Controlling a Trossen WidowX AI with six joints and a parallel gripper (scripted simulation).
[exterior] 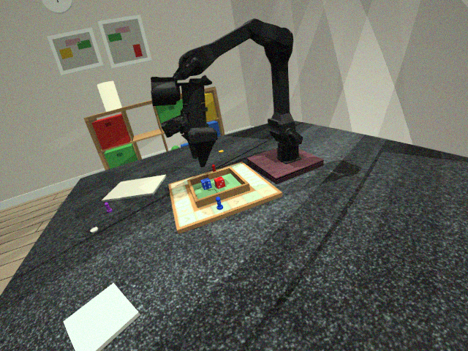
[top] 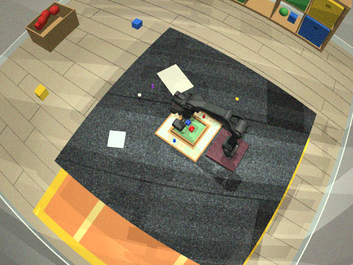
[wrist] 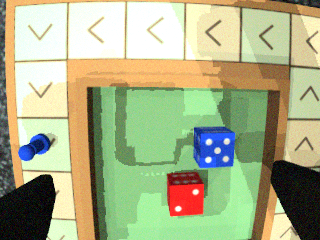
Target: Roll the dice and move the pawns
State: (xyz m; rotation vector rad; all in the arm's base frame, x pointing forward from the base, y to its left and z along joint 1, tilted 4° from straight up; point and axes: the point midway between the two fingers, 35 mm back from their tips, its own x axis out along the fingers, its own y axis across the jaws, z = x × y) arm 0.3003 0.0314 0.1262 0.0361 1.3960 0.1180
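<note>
Now: the red pawn 60 mm behind my gripper tip, 130 mm to the right of it and 90 mm below it. From my gripper tip the other things lie so: purple pawn: 320 mm ahead, 110 mm to the right, 100 mm below; then green tray: 40 mm behind, 20 mm to the right, 110 mm below; then blue pawn: 20 mm behind, 90 mm to the left, 90 mm below.
</note>
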